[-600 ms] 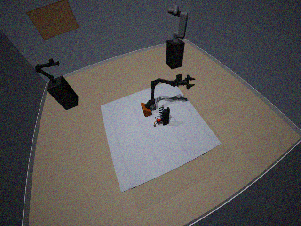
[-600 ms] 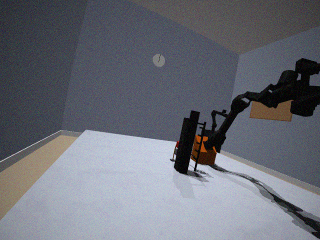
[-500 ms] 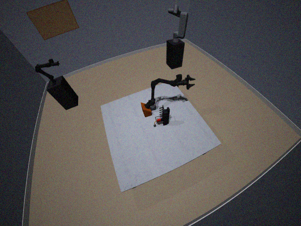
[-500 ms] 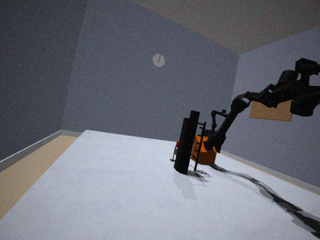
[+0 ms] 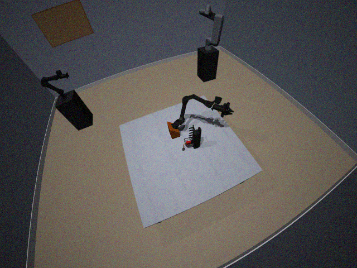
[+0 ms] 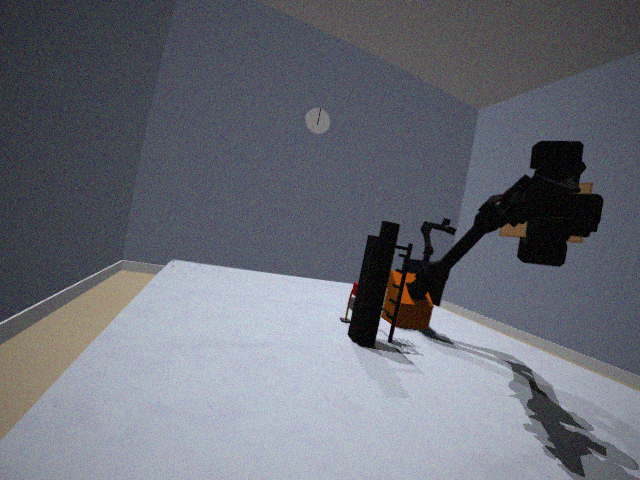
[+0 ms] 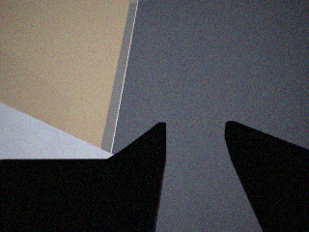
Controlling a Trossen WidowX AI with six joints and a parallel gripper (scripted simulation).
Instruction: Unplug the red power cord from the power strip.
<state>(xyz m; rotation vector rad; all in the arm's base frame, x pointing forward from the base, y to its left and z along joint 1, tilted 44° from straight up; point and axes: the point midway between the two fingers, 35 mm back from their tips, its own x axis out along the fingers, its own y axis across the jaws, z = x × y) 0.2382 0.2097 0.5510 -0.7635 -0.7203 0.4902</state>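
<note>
My gripper tip is 10 mm past the red plug, 480 mm to the left of it and 230 mm above it.
</note>
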